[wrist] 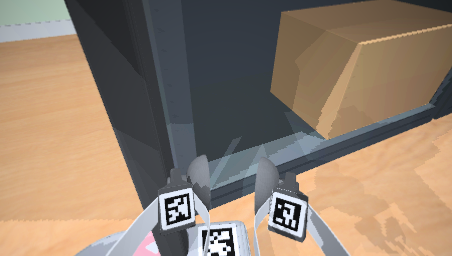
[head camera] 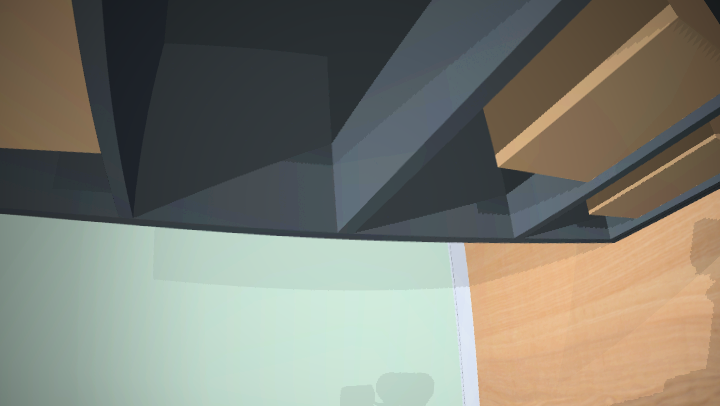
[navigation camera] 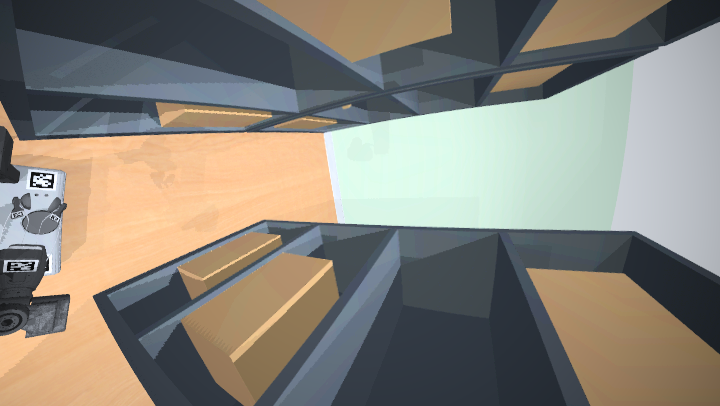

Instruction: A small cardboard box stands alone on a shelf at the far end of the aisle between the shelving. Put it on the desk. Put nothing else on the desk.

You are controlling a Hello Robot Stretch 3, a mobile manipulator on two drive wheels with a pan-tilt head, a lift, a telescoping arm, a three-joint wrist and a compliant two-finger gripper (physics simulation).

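Where they show: gripper, fingertip midpoint: (wrist: 232, 176) (navigation camera: 43, 196); robot's base, origin of the base link: (navigation camera: 41, 220).
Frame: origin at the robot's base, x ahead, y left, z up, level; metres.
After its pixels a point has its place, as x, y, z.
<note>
The gripper (navigation camera: 39, 202) @[0.009, 0.075, 0.384] (wrist: 232, 175) @[0.009, 0.075, 0.384] is open, with a gap between its two fingertips and no object there. It is low over the robot's base, and in the wrist view a shelf's front edge shows behind the fingertips. A very small tan piece (navigation camera: 346, 106) @[1.179, 0.797, 0.567] shows inside the upper shelving in the navigation view; it is too small to tell whether it is the small cardboard box. The desk does not show in these views.
Dark shelving (navigation camera: 446, 233) (head camera: 282, 237) with large cardboard boxes (navigation camera: 262, 307) @[0.414, -0.229, 0.745] (head camera: 605, 100) @[0.456, -0.214, 0.757] stands on one side of the wooden floor (navigation camera: 226, 171) @[0.702, 0.294, 0.000]. More shelving (navigation camera: 151, 93) @[0.172, 0.368, 0.534] lines the other side. A large box (wrist: 390, 80) @[0.477, 0.482, 0.227] sits in a compartment. A pale green wall (navigation camera: 478, 161) @[1.834, 0.489, 1.434] closes the aisle's end.
</note>
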